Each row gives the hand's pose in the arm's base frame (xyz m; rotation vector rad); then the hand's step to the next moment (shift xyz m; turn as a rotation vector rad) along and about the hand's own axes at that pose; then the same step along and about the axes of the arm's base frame.
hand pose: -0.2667 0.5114 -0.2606 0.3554 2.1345 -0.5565
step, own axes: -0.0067 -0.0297 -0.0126 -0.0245 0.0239 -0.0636
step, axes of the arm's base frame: -0.0179 -0.0194 0.0197 -0.0192 0.0517 0.0466
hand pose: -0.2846 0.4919 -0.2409 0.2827 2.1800 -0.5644
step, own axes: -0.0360 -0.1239 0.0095 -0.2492 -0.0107 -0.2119
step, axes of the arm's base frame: -0.0192 -0.1130 0.0600 0.0048 0.0925 0.3139
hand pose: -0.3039 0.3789 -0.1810 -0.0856 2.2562 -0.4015
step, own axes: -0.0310 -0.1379 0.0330 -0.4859 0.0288 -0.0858
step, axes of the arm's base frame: 0.0354 -0.1331 0.0457 0.2579 0.1429 0.3967
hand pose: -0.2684 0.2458 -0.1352 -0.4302 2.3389 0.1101
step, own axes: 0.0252 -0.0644 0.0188 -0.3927 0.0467 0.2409
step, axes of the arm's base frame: 0.0174 -0.0636 -0.0280 0.4062 0.2005 0.0960
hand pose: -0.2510 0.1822 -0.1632 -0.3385 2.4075 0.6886
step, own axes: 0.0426 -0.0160 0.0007 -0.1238 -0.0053 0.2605
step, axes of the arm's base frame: -0.0268 -0.0161 -0.0330 0.2250 0.1479 -0.1035
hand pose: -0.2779 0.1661 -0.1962 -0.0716 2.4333 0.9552
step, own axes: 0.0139 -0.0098 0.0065 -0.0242 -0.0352 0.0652
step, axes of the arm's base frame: -0.0068 -0.0012 -0.0168 0.0583 0.0125 -0.0502
